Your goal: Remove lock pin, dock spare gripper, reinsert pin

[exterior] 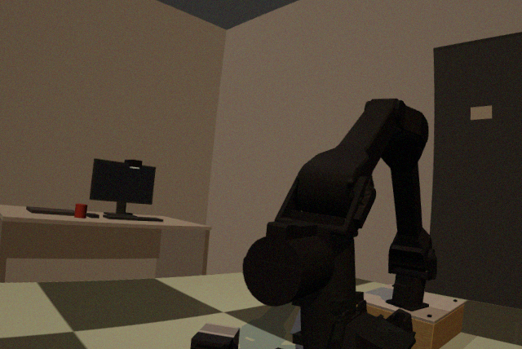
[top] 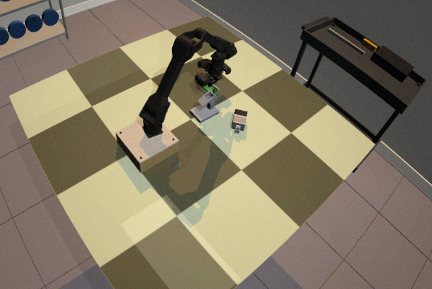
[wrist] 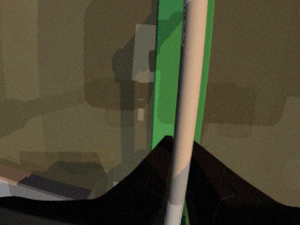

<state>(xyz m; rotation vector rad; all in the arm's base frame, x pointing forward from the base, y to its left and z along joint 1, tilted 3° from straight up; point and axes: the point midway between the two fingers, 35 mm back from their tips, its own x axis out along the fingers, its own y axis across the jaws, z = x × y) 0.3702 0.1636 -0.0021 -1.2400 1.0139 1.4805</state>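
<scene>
Right now my gripper tip is 20 mm to the right of the green strip. Also, from my gripper tip: mount block 120 mm to the right, 90 mm behind, 30 mm above; then spare gripper 250 mm to the right.
</scene>
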